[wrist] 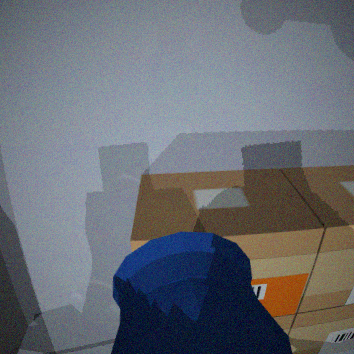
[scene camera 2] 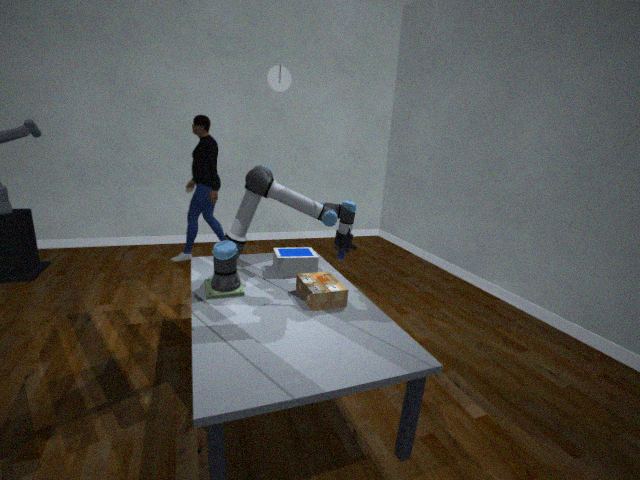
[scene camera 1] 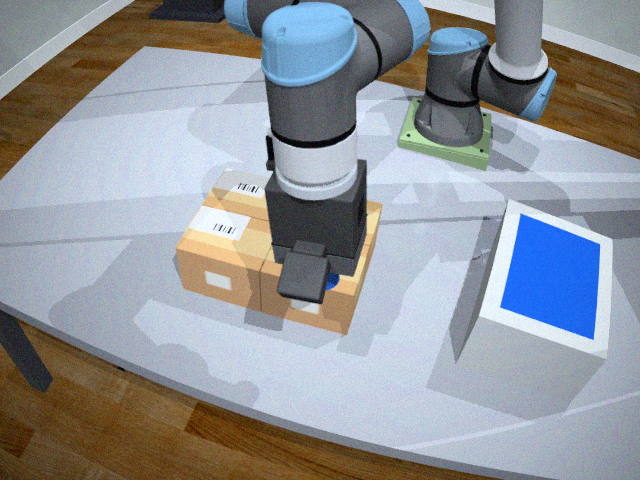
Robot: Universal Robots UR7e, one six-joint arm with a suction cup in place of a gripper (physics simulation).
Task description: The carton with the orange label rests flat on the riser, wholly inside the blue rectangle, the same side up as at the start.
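Frame: origin at the arm's base, x up, y ahead, z left, level; centimetres.
Seen in the pictures: hand, tool point: (wrist: 183, 289) (scene camera 2: 340, 257); arm's base, link origin: (scene camera 2: 226, 285) (scene camera 1: 448, 127).
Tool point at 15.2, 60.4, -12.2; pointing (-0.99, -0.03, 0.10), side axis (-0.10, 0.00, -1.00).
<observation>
Pixels of each thing's top centre, then the offset from my tool point to it, as dx, dy, dz. Level surfaces: height alone.
- carton with the orange label, top centre: (wrist: 226, 284) (scene camera 1: 316, 258) (scene camera 2: 324, 276) -8.7, -10.2, -3.3
- white riser, top centre: (scene camera 1: 556, 272) (scene camera 2: 295, 252) -5.9, -15.6, +31.2
- bare blue rectangle, top centre: (scene camera 1: 556, 272) (scene camera 2: 295, 252) -5.9, -15.6, +31.2
- table, surface height: dx -17.9
The carton with the orange label (scene camera 1: 330, 312) (scene camera 2: 324, 278) (wrist: 162, 215) stands on the table in a tight group of cartons, label face up. In scene camera 1 the arm hides its label; part of the label shows in the wrist view. My gripper (scene camera 1: 332, 281) (scene camera 2: 341, 255), a blue suction cup, hangs above the cartons with nothing on it, so it is open. The cup (wrist: 182, 280) covers part of the carton in the wrist view. The white riser (scene camera 1: 532, 351) (scene camera 2: 295, 266) stands apart from the cartons, with the bare blue rectangle (scene camera 1: 553, 273) (scene camera 2: 295, 252) on top.
Neighbouring cartons (scene camera 1: 222, 271) (scene camera 2: 330, 299) (wrist: 337, 210) touch the labelled one. The arm's green base plate (scene camera 1: 444, 155) (scene camera 2: 224, 294) is bolted to the table (scene camera 1: 129, 129) (scene camera 2: 258, 372). A person (scene camera 2: 205, 165) walks behind the table. Another robot's dark pedestal (scene camera 2: 18, 242) stands at the left.
</observation>
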